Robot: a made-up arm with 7 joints. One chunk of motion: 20 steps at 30 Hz.
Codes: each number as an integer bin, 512 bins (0 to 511) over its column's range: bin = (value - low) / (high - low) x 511, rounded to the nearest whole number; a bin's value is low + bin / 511 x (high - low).
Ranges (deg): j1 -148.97..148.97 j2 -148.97..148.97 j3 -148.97..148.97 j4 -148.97..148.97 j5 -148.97..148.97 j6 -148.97..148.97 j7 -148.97..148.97
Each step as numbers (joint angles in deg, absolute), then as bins.
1 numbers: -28.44 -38.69 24.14 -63.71 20.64 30.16 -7.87
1 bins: 207 189 297 146 291 307 242
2 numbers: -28.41 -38.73 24.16 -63.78 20.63 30.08 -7.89
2 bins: 207 189 297 146 291 307 242
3 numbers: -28.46 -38.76 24.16 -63.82 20.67 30.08 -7.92
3 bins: 207 189 297 146 291 307 242
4 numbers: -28.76 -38.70 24.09 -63.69 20.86 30.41 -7.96
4 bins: 206 189 297 146 291 308 242
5 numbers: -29.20 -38.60 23.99 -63.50 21.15 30.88 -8.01
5 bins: 205 189 297 147 292 308 242
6 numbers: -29.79 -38.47 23.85 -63.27 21.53 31.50 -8.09
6 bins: 204 190 296 147 292 310 242
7 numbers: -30.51 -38.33 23.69 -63.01 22.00 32.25 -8.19
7 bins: 203 190 296 147 293 311 241
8 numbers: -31.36 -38.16 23.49 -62.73 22.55 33.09 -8.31
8 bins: 202 190 296 148 294 312 241
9 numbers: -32.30 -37.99 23.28 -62.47 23.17 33.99 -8.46
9 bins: 200 190 295 148 295 314 241
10 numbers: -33.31 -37.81 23.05 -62.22 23.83 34.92 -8.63
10 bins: 198 191 295 149 296 315 241
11 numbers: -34.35 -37.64 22.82 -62.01 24.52 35.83 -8.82
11 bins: 197 191 295 149 298 317 240
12 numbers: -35.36 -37.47 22.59 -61.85 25.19 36.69 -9.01
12 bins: 195 191 294 149 299 318 240
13 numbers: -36.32 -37.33 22.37 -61.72 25.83 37.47 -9.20
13 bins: 193 191 294 150 300 320 240
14 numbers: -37.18 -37.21 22.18 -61.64 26.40 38.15 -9.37
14 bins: 192 192 294 150 301 321 239
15 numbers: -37.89 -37.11 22.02 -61.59 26.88 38.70 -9.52
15 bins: 191 192 293 150 302 322 239
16 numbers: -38.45 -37.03 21.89 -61.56 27.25 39.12 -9.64
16 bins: 190 192 293 150 302 323 239
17 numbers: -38.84 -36.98 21.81 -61.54 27.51 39.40 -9.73
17 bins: 189 192 293 150 303 323 239
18 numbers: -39.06 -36.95 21.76 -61.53 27.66 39.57 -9.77
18 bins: 189 192 293 150 303 323 239
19 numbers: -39.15 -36.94 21.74 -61.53 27.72 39.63 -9.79
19 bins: 188 192 293 150 303 323 239
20 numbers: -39.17 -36.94 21.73 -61.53 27.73 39.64 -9.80
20 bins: 188 192 293 150 303 323 239
